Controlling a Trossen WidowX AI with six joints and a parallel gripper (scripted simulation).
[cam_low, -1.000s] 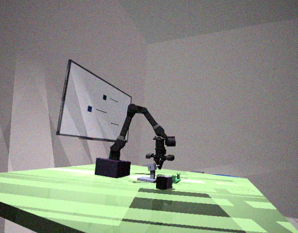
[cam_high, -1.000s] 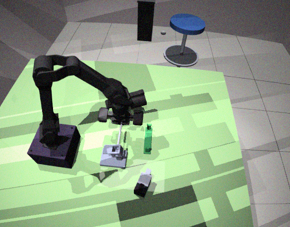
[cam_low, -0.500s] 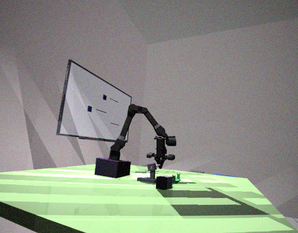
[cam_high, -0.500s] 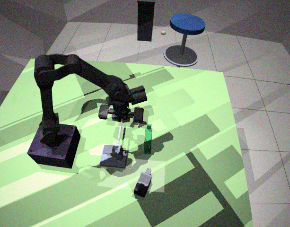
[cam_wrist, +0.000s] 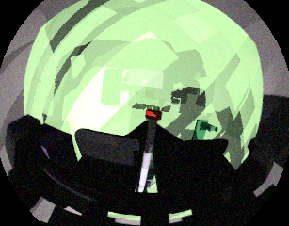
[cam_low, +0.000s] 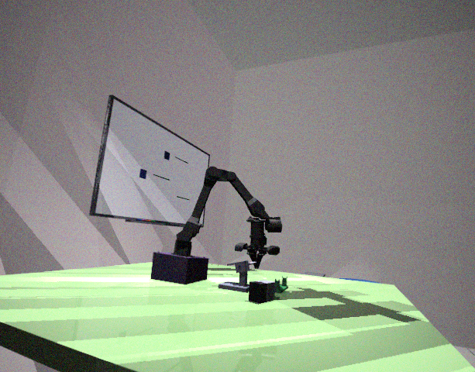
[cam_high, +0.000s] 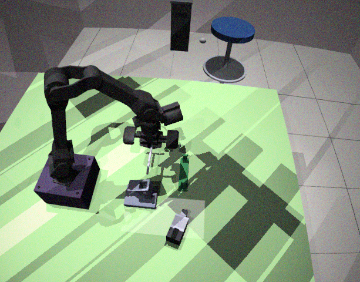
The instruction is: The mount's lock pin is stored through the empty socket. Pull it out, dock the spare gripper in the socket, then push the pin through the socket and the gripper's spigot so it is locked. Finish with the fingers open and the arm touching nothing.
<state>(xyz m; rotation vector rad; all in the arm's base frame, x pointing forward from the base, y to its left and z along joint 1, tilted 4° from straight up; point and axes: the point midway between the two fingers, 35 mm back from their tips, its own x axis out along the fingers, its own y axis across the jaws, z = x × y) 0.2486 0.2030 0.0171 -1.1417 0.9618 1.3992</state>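
Now: the green fixture 130 mm ahead of my gripper tip, 50 mm to the right of it and 40 mm below it. The rest, counted from my gripper tip: spare gripper 160 mm ahead, 260 mm to the right, 30 mm below; then grey mount 10 mm ahead, 170 mm to the right, 10 mm below.
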